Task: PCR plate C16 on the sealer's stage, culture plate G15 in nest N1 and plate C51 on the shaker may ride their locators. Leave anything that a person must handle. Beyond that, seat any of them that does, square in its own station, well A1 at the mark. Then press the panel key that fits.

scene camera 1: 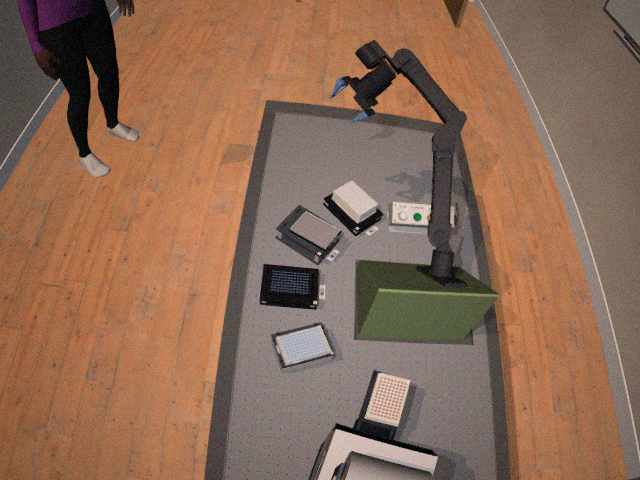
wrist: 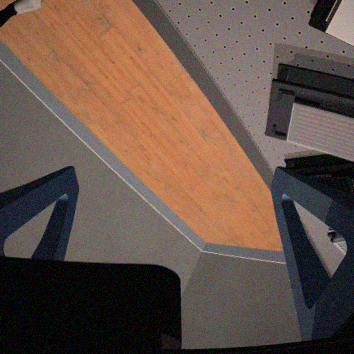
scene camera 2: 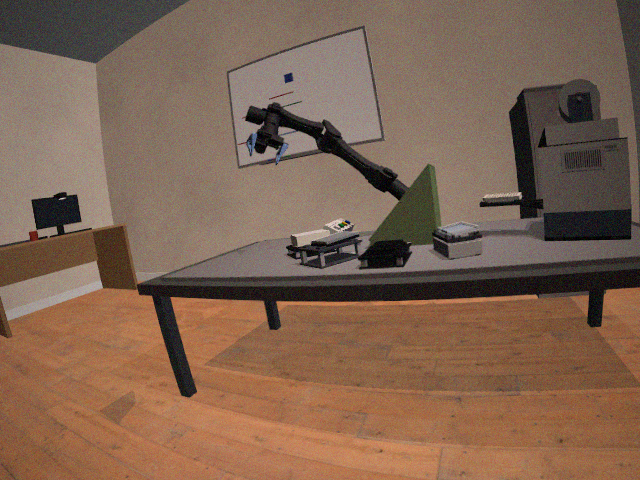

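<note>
A cream plate with red wells (scene camera 1: pixel 388 397) (scene camera 2: pixel 501 196) lies on the sealer's dark stage (scene camera 2: pixel 497 204). A plate with blue wells (scene camera 1: pixel 303 344) (scene camera 2: pixel 457 228) lies on the grey shaker block (scene camera 2: pixel 458 249). A greyish plate with reddish wells (scene camera 1: pixel 315 228) (wrist: pixel 325 131) lies on a raised dark nest (scene camera 1: pixel 290 222) (wrist: pixel 280 117). A black nest (scene camera 1: pixel 266 297) (scene camera 2: pixel 385 255) holds a dark plate with bluish wells (scene camera 1: pixel 290 281). Labels and A1 marks are too small to read. My gripper (scene camera 1: pixel 342 109) (scene camera 2: pixel 264 159) (wrist: pixel 174 177) is open and empty, high above the table's far end, away from the plates.
A white block (scene camera 1: pixel 355 200) (scene camera 2: pixel 309 237) sits on another black nest. The key panel (scene camera 1: pixel 408 215) (scene camera 2: pixel 339 225), partly behind my arm, shows green and yellow keys. A green wedge mount (scene camera 1: pixel 423 315) (scene camera 2: pixel 413 217) carries the arm. The sealer (scene camera 2: pixel 586 180) stands at one end. A person (scene camera 1: pixel 85 67) stands beside the table.
</note>
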